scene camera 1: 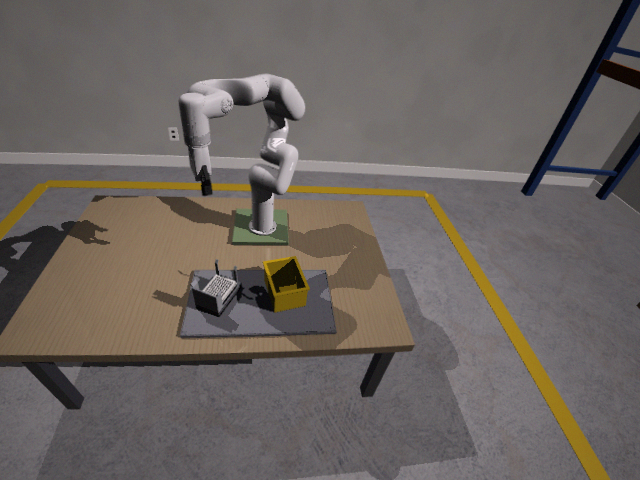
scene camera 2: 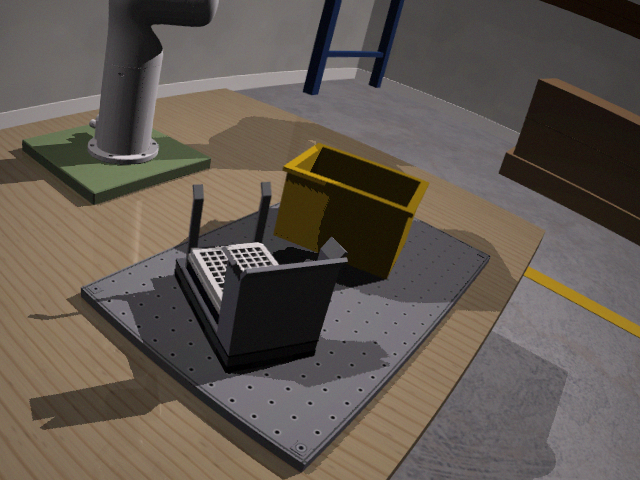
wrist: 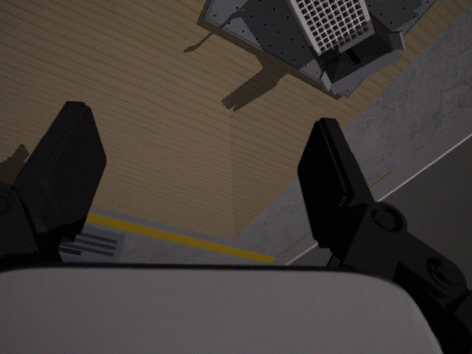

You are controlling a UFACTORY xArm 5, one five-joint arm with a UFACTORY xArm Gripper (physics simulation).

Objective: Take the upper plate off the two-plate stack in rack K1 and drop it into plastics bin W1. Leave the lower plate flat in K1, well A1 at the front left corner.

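Pixels of known places: gripper, between the fingertips: [scene camera 1: 204,187] [wrist: 205,138]; arm's base, origin of its link: [scene camera 1: 262,226] [scene camera 2: 122,149].
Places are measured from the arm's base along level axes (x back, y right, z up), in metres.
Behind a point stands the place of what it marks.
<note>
The white plate stack [scene camera 1: 220,285] @[x -0.389, y 0.162, z 0.044 m] [scene camera 2: 253,254] @[x -0.381, y 0.132, z 0.043 m] [wrist: 336,22] @[x -0.422, y 0.182, z 0.045 m] sits in rack K1 [scene camera 1: 206,303] @[x -0.469, y 0.204, z 0.045 m] [scene camera 2: 281,310] @[x -0.466, y 0.208, z 0.060 m] [wrist: 367,70] @[x -0.470, y 0.202, z 0.108 m], a dark holder with a tall wall on one side and two upright posts opposite. The top shows a grid of square wells. The two plates cannot be told apart, and well A1 cannot be made out. Yellow bin W1 [scene camera 1: 290,302] @[x -0.472, y -0.084, z 0.032 m] [scene camera 2: 302,211] @[x -0.357, y -0.003, z 0.041 m] stands upright beside the rack, its top open. My gripper [scene camera 1: 206,192] @[x -0.249, y 0.197, z 0.367 m] [wrist: 205,138] @[x -0.249, y 0.197, z 0.367 m] is open and empty, high above the table, back from the rack. It does not show in the scene camera 2 view.
Rack and bin stand on a dark perforated board [scene camera 1: 310,325] @[x -0.548, y -0.149, z -0.006 m] [scene camera 2: 258,408] @[x -0.493, y 0.262, z -0.007 m] [wrist: 280,42] @[x -0.384, y 0.254, z -0.006 m] near the front edge of the wooden table [scene camera 1: 129,248] @[x -0.109, y 0.563, z -0.019 m]. The arm's base is on a green plate [scene camera 1: 242,237] @[x -0.074, y 0.091, z 0.000 m] [scene camera 2: 98,186] @[x -0.088, y 0.118, z 0.000 m] behind them. The rack's posts and wall rise above the stack.
</note>
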